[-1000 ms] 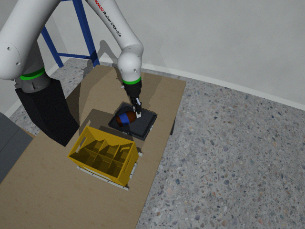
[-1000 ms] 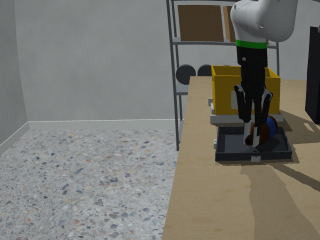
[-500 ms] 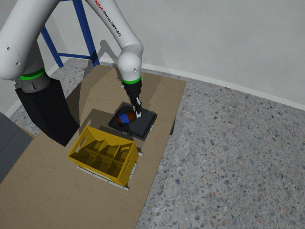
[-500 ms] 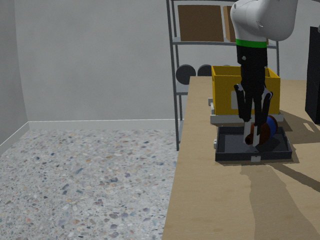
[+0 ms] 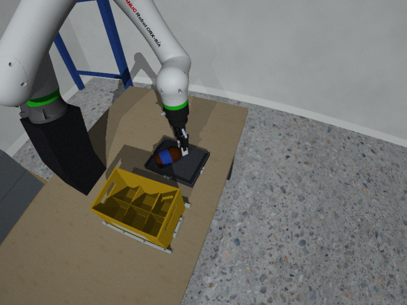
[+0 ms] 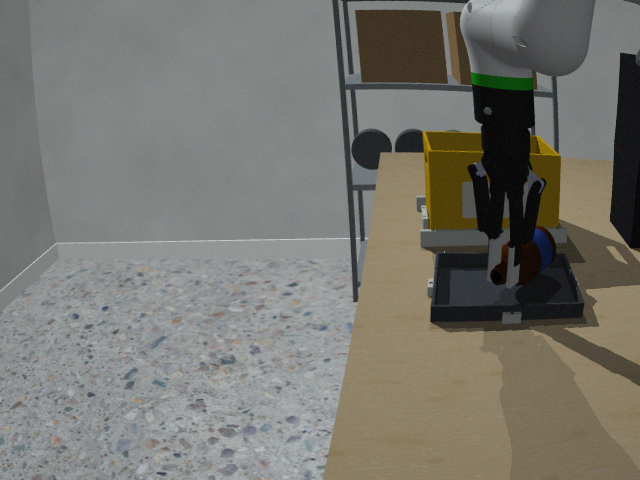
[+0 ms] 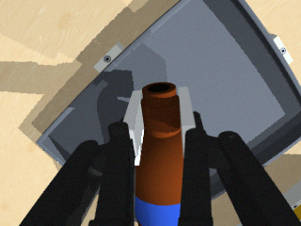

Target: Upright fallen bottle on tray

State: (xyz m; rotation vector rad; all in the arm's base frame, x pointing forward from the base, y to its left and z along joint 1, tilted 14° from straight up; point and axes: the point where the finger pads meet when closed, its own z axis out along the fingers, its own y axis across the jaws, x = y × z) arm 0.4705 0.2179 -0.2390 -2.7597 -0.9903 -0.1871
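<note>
The brown bottle lies 40 mm to the right of my hand, 40 mm behind it and 20 mm below it. Round my hand: dark grey tray (60 mm below, 40 mm to the right, 20 mm behind); yellow crate (330 mm to the right, 80 mm behind, 10 mm above).
</note>
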